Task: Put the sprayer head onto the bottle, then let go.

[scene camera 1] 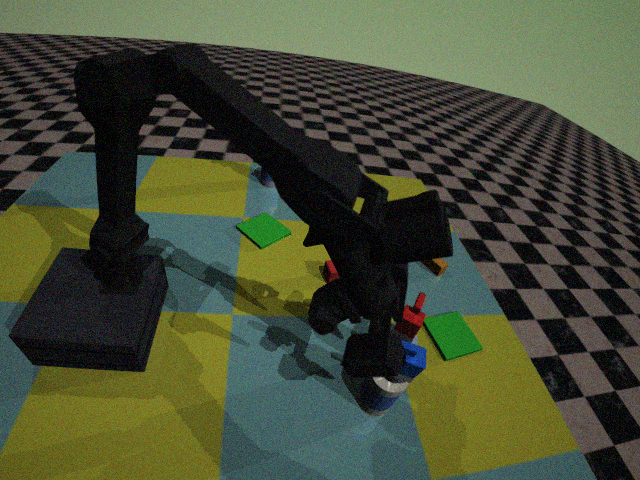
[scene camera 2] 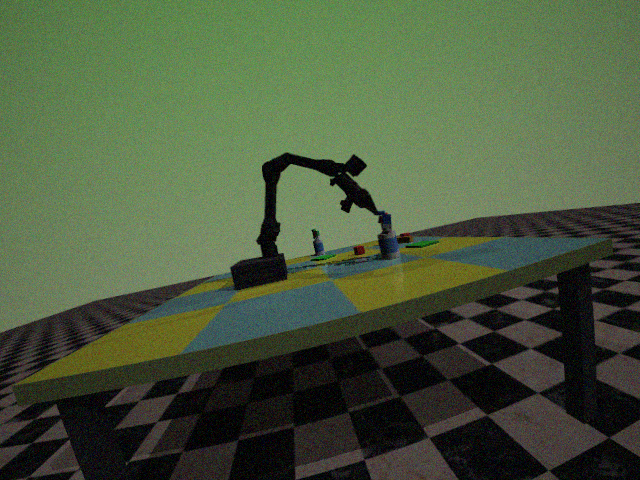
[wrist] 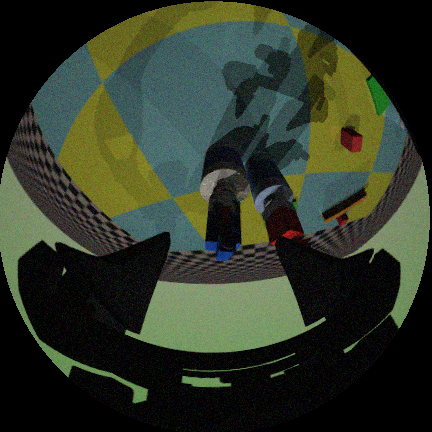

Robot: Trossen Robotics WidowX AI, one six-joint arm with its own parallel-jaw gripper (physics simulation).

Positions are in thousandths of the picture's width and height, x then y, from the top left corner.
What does my gripper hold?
Nothing.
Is my gripper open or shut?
Open.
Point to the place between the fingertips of my gripper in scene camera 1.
At 620,722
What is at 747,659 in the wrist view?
My gripper.
